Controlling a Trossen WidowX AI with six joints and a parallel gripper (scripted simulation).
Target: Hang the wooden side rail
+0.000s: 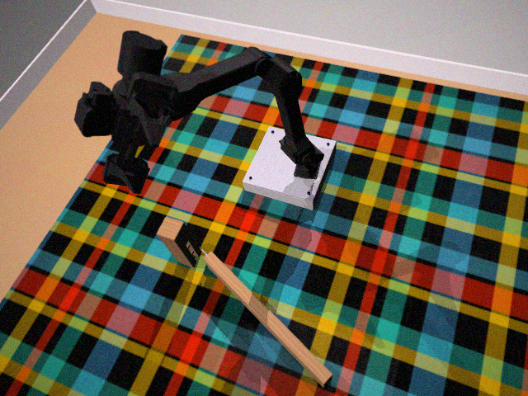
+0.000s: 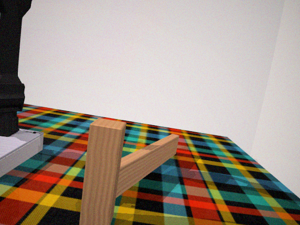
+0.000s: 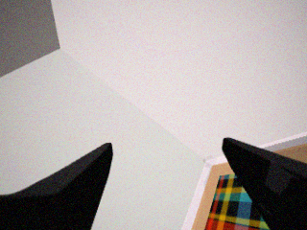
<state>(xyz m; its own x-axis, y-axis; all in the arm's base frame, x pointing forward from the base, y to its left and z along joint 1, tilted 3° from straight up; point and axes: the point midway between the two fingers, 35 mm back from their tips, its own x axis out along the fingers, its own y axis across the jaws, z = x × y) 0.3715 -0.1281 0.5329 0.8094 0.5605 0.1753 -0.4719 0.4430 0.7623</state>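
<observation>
Right now my gripper tip is 500 mm above the wooden headboard post, 130 mm to the left of it and 80 mm past it.
</observation>
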